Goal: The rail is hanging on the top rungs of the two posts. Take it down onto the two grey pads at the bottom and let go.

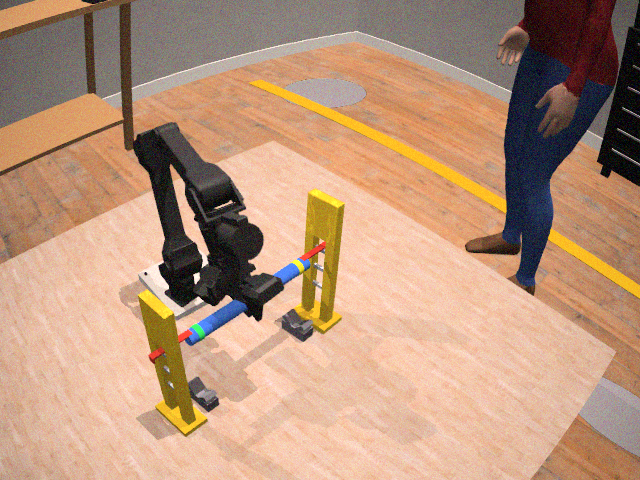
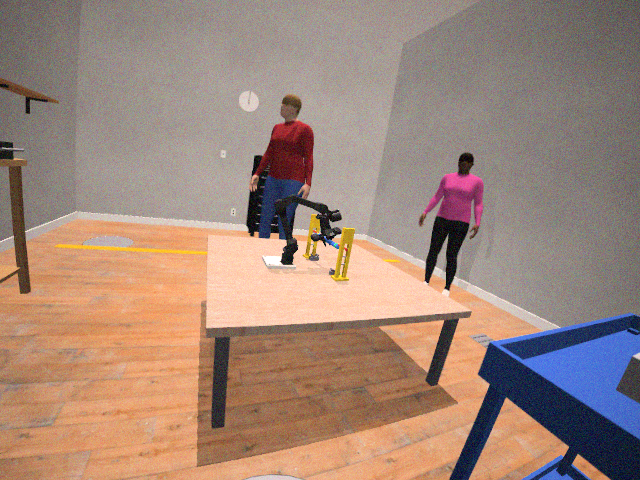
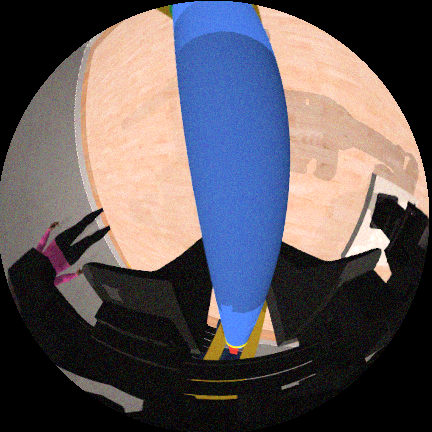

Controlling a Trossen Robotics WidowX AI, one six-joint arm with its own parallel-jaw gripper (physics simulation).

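The blue rail has a green band, a yellow band and red ends. It spans the two yellow posts at top-rung height. Its red ends lie in the post slots by the top rungs; any small gap under them cannot be told. My gripper is shut on the blue middle of the rail, a finger on each side. One grey pad lies by the right post's foot, the other grey pad by the left post's foot. Both pads also stand far below the rail. The fingertips are partly hidden.
Lower rungs cross both posts below the rail. The arm's white base plate stands behind the rail on the wooden table. A person in red, a person in pink and a blue cart are off the table.
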